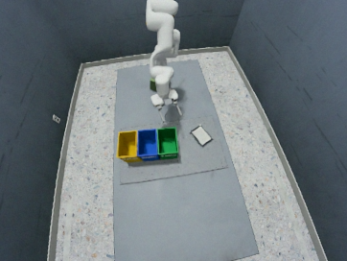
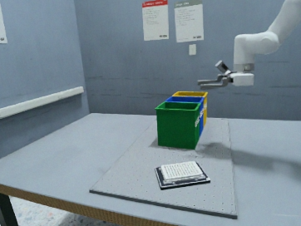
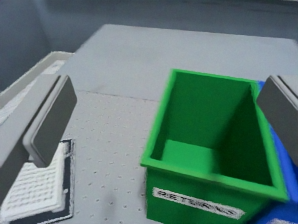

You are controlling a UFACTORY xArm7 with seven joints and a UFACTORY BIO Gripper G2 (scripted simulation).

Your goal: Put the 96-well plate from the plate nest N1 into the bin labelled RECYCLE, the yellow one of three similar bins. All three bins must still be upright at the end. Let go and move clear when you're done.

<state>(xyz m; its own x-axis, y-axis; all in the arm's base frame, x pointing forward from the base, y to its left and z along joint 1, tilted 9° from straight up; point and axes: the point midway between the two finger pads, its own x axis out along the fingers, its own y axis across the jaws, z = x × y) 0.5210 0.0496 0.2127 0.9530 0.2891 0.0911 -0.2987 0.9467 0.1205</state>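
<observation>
Right now my hand is 4 cm short of the white 96-well plate, 23 cm to the right of it and 26 cm above it. Round my hand: black plate nest: 4 cm ahead, 23 cm to the left, 27 cm below; blue bin: 12 cm ahead, 17 cm to the right, 19 cm below; green bin: 12 cm ahead, 4 cm to the right, 19 cm below.
</observation>
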